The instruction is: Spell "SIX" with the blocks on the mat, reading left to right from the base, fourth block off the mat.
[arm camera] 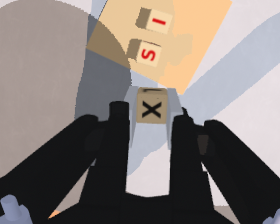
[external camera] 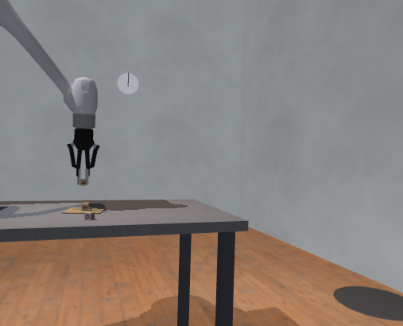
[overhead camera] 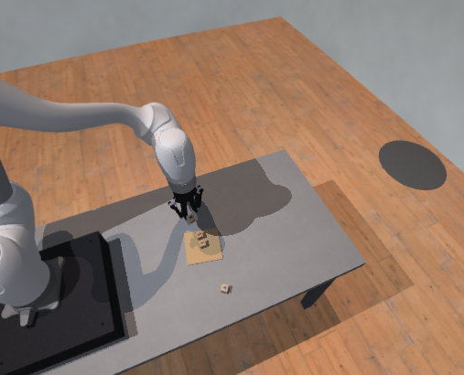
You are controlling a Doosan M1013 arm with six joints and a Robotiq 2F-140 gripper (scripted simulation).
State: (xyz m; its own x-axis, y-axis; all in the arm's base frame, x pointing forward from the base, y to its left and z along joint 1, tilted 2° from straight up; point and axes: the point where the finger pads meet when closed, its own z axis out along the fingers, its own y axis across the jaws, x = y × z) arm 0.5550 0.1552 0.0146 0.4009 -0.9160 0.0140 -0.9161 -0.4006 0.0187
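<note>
My gripper is now 13 cm above the tan mat, 7 cm to the left of it and 3 cm short of it. Round my hand: block (2 cm below).
</note>
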